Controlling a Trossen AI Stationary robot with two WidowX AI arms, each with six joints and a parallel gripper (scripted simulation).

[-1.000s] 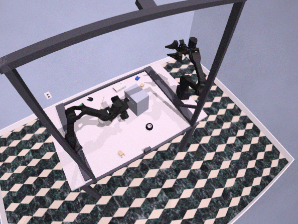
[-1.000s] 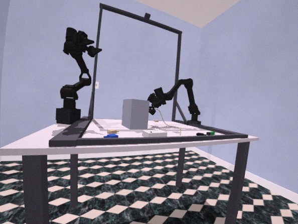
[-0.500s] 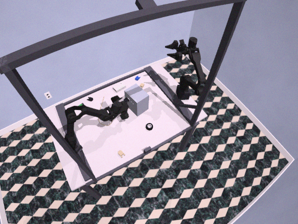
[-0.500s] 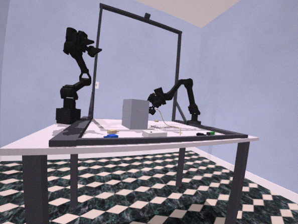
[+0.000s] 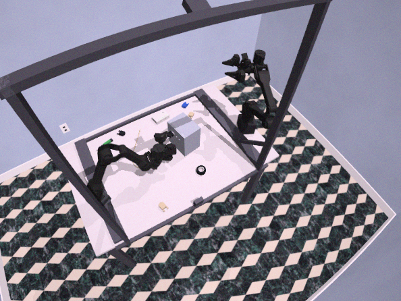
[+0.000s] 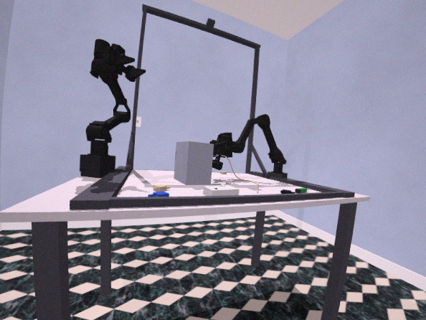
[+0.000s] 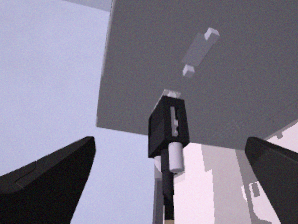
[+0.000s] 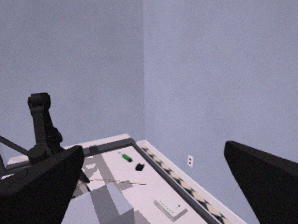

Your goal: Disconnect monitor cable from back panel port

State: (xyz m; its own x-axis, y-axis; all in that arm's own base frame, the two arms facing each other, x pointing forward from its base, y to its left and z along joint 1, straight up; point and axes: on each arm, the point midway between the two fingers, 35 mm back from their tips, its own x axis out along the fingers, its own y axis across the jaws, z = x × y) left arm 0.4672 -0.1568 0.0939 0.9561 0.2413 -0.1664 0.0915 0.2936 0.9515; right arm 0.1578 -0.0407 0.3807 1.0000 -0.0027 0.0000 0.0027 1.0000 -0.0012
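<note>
Now: left hand 13 cm to the left of the grey box, 5 cm above it and 3 cm short of it.
</note>
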